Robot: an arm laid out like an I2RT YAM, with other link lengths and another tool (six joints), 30 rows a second.
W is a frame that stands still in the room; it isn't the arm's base.
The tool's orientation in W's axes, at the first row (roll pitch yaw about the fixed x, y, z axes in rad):
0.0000, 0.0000, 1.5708
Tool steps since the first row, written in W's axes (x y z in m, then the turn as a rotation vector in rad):
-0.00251, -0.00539, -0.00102, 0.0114, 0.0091, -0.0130
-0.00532, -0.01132, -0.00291, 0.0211, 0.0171, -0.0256
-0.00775, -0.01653, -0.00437, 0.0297, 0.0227, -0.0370
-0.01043, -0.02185, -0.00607, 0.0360, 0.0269, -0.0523
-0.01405, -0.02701, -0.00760, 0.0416, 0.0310, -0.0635
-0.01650, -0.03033, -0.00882, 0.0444, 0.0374, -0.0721
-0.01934, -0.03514, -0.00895, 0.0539, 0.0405, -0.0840
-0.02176, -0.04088, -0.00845, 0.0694, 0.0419, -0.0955
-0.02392, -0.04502, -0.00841, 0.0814, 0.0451, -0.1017
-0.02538, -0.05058, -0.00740, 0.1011, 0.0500, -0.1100
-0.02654, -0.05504, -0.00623, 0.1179, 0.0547, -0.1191
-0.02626, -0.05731, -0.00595, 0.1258, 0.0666, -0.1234
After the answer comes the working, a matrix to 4 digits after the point.
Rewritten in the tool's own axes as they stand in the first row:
-0.00539, 0.00251, -0.00102, 0.0091, -0.0114, -0.0130
-0.01132, 0.00532, -0.00291, 0.0171, -0.0211, -0.0256
-0.01653, 0.00775, -0.00437, 0.0227, -0.0297, -0.0370
-0.02185, 0.01043, -0.00607, 0.0269, -0.0360, -0.0523
-0.02701, 0.01405, -0.00760, 0.0310, -0.0416, -0.0635
-0.03033, 0.01650, -0.00882, 0.0374, -0.0444, -0.0721
-0.03514, 0.01934, -0.00895, 0.0405, -0.0539, -0.0840
-0.04088, 0.02176, -0.00845, 0.0419, -0.0694, -0.0955
-0.04502, 0.02392, -0.00841, 0.0451, -0.0814, -0.1017
-0.05058, 0.02538, -0.00740, 0.0500, -0.1011, -0.1100
-0.05504, 0.02654, -0.00623, 0.0547, -0.1179, -0.1191
-0.05731, 0.02626, -0.00595, 0.0666, -0.1258, -0.1234

The tool's axes in the first row as the columns of a matrix, in W's axes (rounded; the answer above uses it unrounded):
0.0000, -1.0000, 0.0000
1.0000, 0.0000, 0.0000
0.0000, 0.0000, 1.0000

